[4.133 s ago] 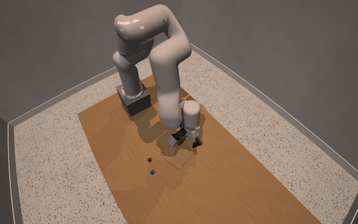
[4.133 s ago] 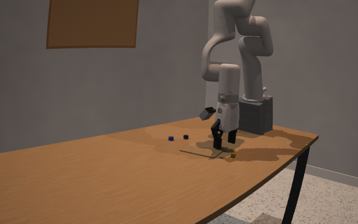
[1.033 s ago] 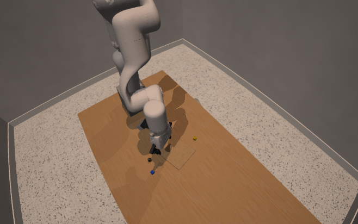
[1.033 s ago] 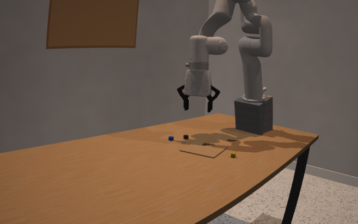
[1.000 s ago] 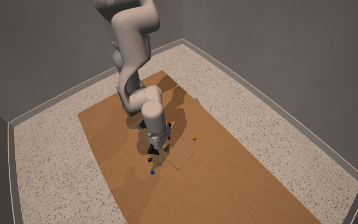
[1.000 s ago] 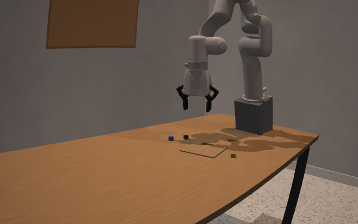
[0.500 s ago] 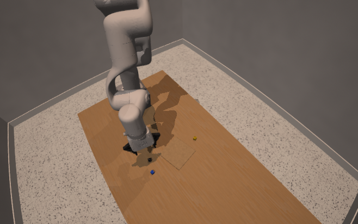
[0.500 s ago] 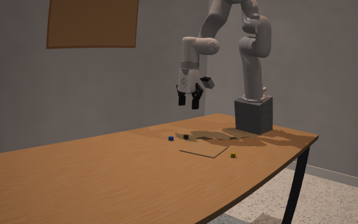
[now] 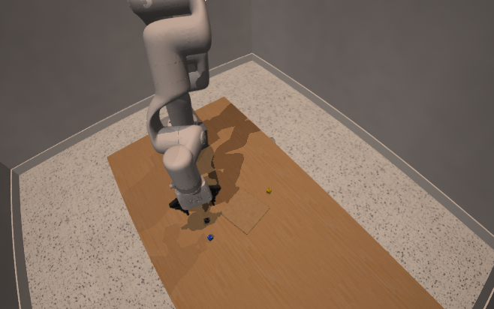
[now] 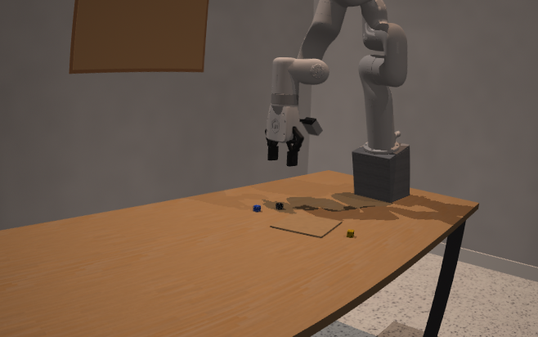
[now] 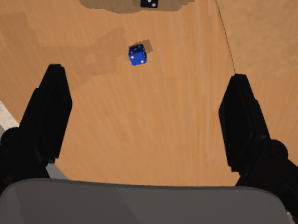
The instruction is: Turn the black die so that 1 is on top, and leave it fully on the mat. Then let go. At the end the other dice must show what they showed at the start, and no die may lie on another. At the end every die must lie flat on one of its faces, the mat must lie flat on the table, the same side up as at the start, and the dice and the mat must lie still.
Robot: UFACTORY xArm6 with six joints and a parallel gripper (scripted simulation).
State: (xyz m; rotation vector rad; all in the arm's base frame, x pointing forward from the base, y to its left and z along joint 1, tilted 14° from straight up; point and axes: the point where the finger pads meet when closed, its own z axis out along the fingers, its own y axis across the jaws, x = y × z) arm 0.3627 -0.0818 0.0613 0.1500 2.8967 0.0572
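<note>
Right now my hand is 130 mm above the black die. The rest, counted from my hand: yellow die: 280 mm to the left, 130 mm below, 10 mm ahead; then tan mat: 150 mm to the left, 140 mm below, 30 mm ahead; then blue die: 130 mm below, 70 mm ahead, 20 mm to the right.
</note>
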